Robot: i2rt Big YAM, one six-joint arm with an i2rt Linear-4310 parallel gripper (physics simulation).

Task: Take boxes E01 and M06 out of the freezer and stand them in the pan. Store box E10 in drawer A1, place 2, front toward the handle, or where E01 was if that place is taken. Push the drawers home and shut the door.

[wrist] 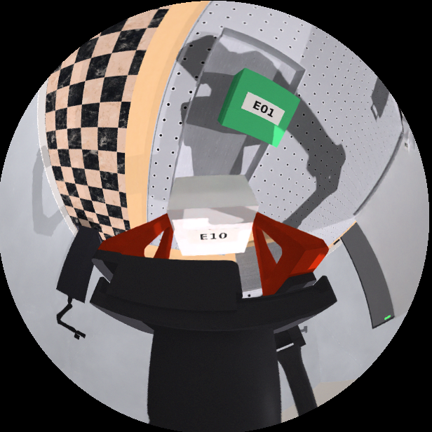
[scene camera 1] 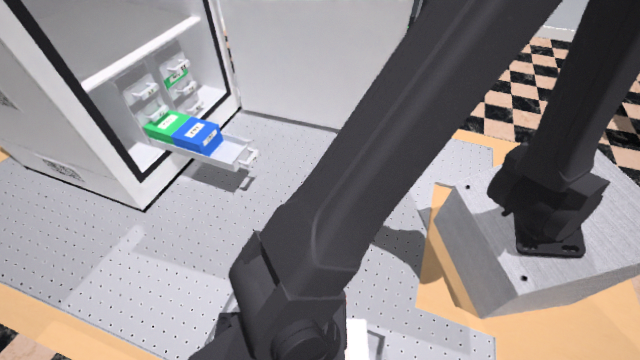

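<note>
My gripper (wrist: 212,216) is shut on the white box E10 (wrist: 213,245), its label facing the wrist camera; it is held over the near end of the pan. In the scene view the arm hides the fingers; a white block, probably E10, shows at the bottom edge. The green box E01 (wrist: 262,107) is in the grey pan (wrist: 260,50). The freezer's lowest left drawer (scene camera 1: 227,151) is pulled out, holding a green box (scene camera 1: 167,125) at the back and a blue box (scene camera 1: 197,135) before it, labels unreadable. Box M06 cannot be identified.
The freezer door (scene camera 1: 290,65) stands wide open. Another green box (scene camera 1: 175,78) shows at the upper right drawer. The other drawers are in the freezer. The arm's metal base block (scene camera 1: 475,240) stands at the right. The arm crosses the middle of the scene view.
</note>
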